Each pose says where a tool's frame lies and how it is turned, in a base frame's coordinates. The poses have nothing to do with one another.
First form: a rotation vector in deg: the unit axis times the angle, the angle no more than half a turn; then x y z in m.
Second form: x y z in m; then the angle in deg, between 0 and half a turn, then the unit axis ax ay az. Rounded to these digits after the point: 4 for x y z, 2 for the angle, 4 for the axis.
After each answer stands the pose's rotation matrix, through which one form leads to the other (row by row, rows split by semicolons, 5 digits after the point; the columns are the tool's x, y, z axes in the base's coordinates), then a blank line. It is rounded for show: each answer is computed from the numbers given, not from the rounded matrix.
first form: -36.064, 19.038, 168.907, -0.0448, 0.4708, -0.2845
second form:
-0.0448, 0.4708, -0.2845, 173.76, -0.2076, 0.1096, 0.9721
-0.90818 -0.15100 -0.39040; 0.06031 -0.97014 0.23494; -0.41422 0.18982 0.89016

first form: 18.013, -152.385, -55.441, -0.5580, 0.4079, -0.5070
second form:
-0.5580, 0.4079, -0.5070, 163.15, 0.1104, -0.9340, -0.3398
-0.93323 -0.10334 -0.34409; -0.30028 0.75016 0.58914; 0.19724 0.65313 -0.73111

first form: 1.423, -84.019, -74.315, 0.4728, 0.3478, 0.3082
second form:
0.4728, 0.3478, 0.3082, 112.18, 0.0127, -0.7490, -0.6625
-0.37727 0.60037 -0.70514; -0.62655 0.39524 0.67173; 0.68199 0.69523 0.22705

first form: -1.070, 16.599, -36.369, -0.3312, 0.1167, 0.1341
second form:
-0.3312, 0.1167, 0.1341, 39.99, -0.0268, 0.4151, -0.9094
0.76630 0.58186 0.27244; -0.58705 0.80642 -0.07108; -0.26106 -0.10547 0.95954

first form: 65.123, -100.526, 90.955, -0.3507, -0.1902, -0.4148
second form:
-0.3507, -0.1902, -0.4148, 150.40, 0.4330, -0.6684, 0.6048
-0.51895 -0.83981 0.15937; -0.24232 -0.03426 -0.96959; 0.81974 -0.54179 -0.18573

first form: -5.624, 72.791, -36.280, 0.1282, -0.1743, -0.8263
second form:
0.1282, -0.1743, -0.8263, 81.53, -0.0690, 0.8929, -0.4450
0.15143 0.38764 0.90929; -0.49267 0.82709 -0.27055; -0.85694 -0.40701 0.31622

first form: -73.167, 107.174, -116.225, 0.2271, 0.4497, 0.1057
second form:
0.2271, 0.4497, 0.1057, 174.21, -0.4200, 0.6152, -0.6672
-0.64299 -0.44811 0.62109; -0.58281 -0.23985 -0.77641; 0.49689 -0.86120 -0.10694

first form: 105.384, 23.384, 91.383, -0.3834, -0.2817, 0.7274
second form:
-0.3834, -0.2817, 0.7274, 141.43, 0.7451, 0.1653, 0.6461
0.20741 -0.18329 0.96093; 0.62232 -0.73318 -0.27417; 0.75478 0.65487 -0.03800

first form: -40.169, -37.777, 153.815, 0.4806, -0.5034, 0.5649
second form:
0.4806, -0.5034, 0.5649, 163.40, -0.2458, -0.2312, 0.9413
-0.83998 -0.15762 -0.51922; 0.38022 -0.85365 -0.35596; -0.38713 -0.49642 0.77698

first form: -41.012, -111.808, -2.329, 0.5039, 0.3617, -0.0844
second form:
0.5039, 0.3617, -0.0844, 119.12, -0.3443, -0.9387, -0.0196
-0.31034 0.49752 -0.81004; 0.46335 0.82320 0.32808; 0.83006 -0.27352 -0.48600

